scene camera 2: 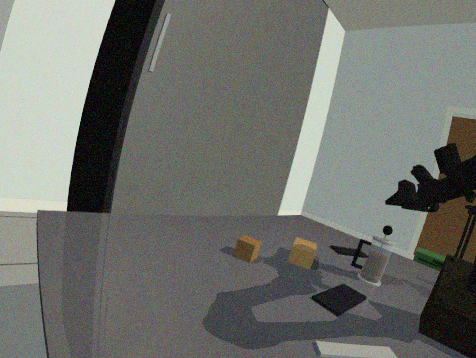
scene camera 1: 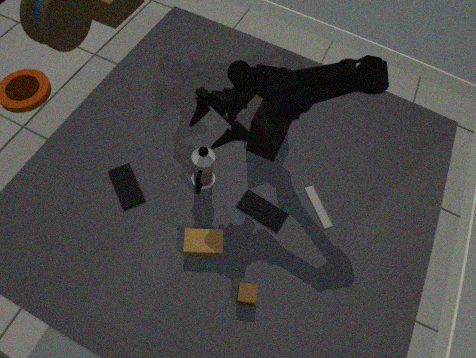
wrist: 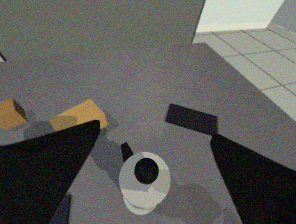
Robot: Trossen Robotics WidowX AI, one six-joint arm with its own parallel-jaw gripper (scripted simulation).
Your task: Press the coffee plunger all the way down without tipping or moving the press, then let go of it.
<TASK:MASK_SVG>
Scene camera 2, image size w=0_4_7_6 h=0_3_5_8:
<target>my gripper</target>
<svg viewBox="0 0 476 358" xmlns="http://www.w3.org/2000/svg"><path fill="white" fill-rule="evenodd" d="M385 200L386 205L401 206L402 209L431 213L438 211L438 208L440 208L439 203L447 203L449 201L445 198L441 189L441 179L434 179L423 165L413 166L413 170L410 171L419 182L417 184L418 192L416 192L414 183L403 180L398 183L398 191Z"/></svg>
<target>coffee press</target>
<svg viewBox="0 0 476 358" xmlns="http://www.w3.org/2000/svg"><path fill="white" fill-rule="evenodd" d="M391 226L383 228L385 237L373 235L372 242L360 240L351 266L361 269L357 278L365 284L381 286L381 277L395 246L395 242L386 239L387 235L393 232ZM364 243L370 245L370 248L362 266L356 264Z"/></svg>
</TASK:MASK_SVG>
